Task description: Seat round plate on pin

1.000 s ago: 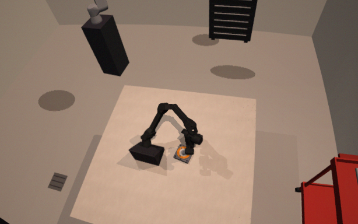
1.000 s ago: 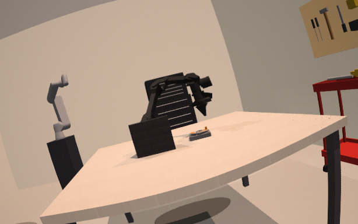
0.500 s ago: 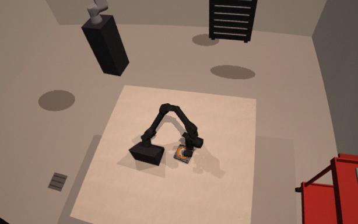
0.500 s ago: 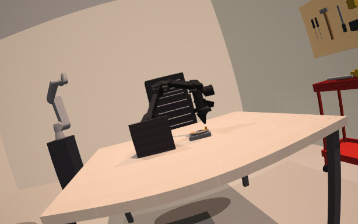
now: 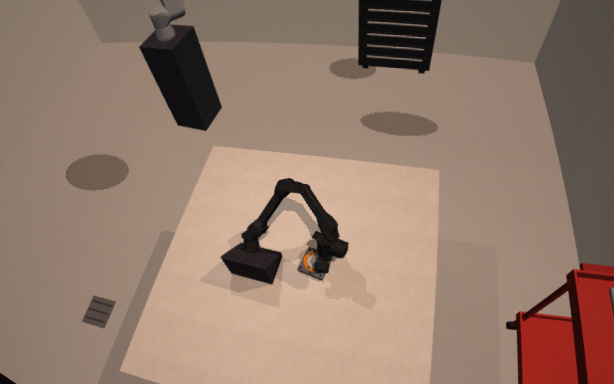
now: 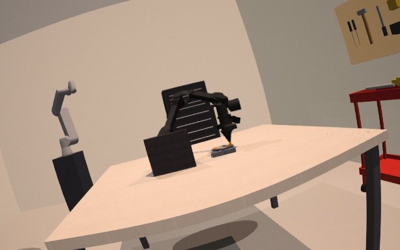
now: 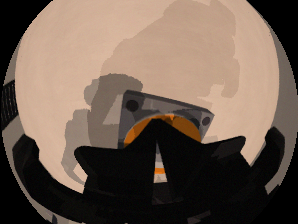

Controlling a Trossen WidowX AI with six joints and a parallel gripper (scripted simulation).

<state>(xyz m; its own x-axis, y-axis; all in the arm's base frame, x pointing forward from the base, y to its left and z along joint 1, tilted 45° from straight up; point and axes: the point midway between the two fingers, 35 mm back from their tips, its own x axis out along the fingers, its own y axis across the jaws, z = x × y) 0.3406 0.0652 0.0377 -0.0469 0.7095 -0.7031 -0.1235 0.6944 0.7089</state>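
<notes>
Now: the plate 2 cm behind my gripper tip, 2 cm to the right of it and 1 cm below it. The rest, counted from my gripper tip: grey square base 5 cm behind, 2 cm to the right, 2 cm below.
</notes>
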